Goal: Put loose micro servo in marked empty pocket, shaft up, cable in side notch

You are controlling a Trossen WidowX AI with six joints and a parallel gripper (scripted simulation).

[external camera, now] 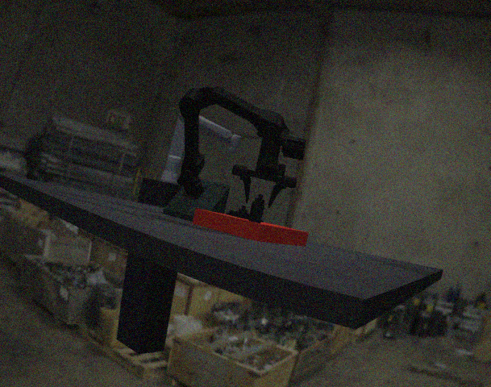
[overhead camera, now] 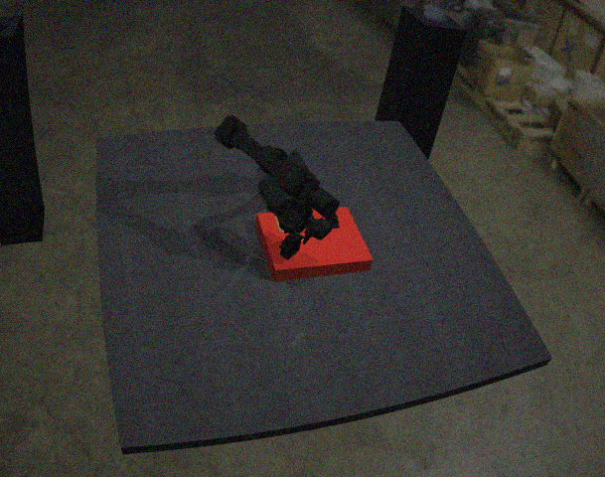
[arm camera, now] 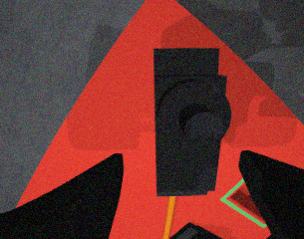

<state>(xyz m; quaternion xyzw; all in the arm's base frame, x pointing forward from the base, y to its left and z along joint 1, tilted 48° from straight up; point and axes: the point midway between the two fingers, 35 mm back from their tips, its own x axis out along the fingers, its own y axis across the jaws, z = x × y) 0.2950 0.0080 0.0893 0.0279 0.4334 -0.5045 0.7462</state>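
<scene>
Now: gripper tip 10 mm past the red deck, 80 mm to the right of it and 70 mm above it.
</scene>
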